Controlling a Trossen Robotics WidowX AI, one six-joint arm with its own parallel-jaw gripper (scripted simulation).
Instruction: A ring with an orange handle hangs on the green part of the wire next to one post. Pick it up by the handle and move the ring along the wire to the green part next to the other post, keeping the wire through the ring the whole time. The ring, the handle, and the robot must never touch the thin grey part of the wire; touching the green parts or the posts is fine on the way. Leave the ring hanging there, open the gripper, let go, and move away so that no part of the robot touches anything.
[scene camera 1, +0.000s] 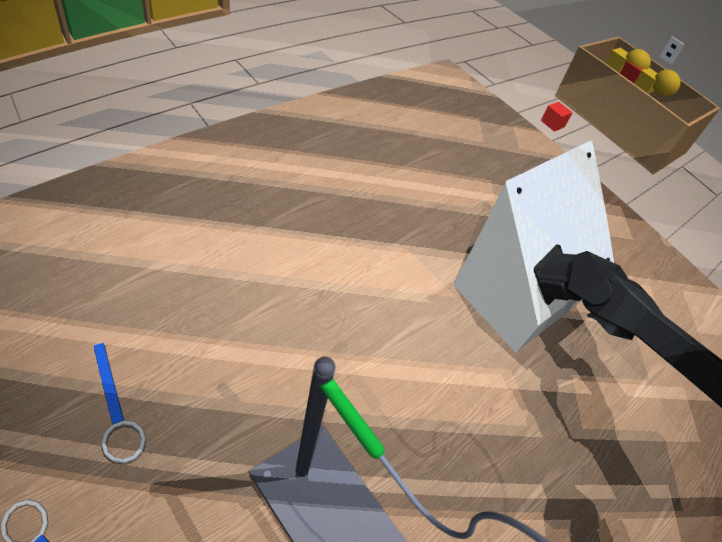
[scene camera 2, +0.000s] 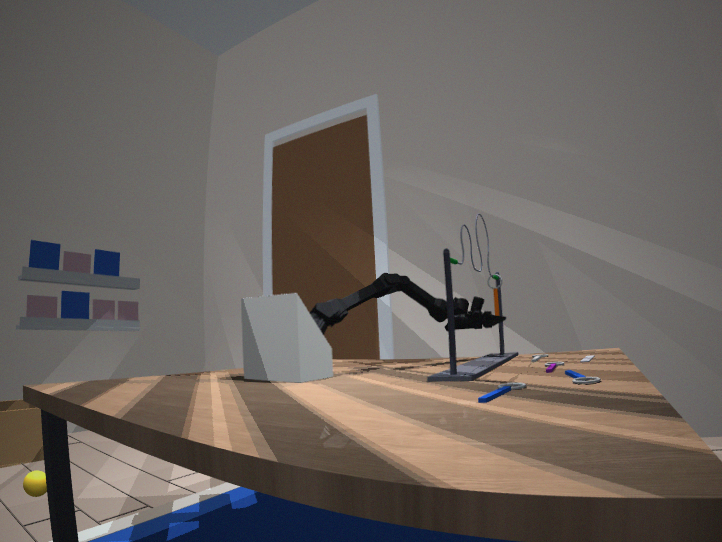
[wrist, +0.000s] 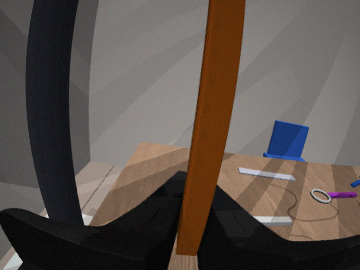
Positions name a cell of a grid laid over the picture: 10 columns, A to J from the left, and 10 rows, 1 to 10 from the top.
Labels:
gripper: scene camera 2 H6; wrist F7; not seen in scene camera 1 (out of frame)

